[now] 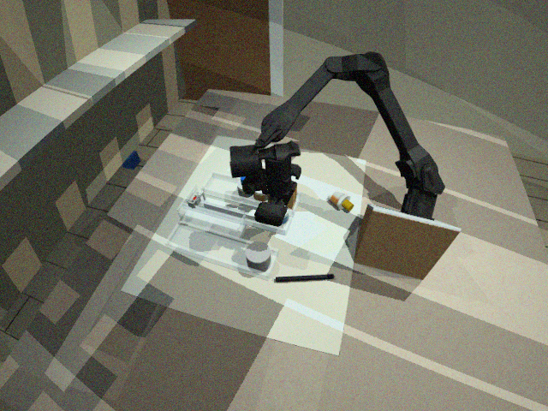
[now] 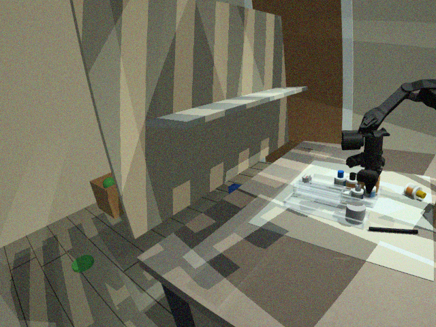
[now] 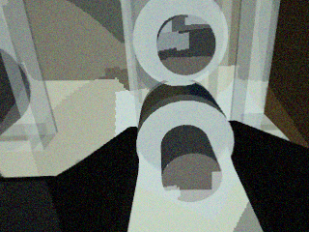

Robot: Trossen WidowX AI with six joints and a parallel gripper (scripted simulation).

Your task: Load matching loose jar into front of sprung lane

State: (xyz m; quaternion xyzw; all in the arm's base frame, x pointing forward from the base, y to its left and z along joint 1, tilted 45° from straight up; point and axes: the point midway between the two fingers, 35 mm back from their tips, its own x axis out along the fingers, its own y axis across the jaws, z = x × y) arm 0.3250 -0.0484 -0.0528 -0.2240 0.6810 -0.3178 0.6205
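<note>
Now: gripper tip 120 mm to the right of the grey cylinder, 30 mm short of it and 20 mm above it. Also, from my gripper tip: black rod: 140 mm to the left, 90 mm behind, 50 mm below.
</note>
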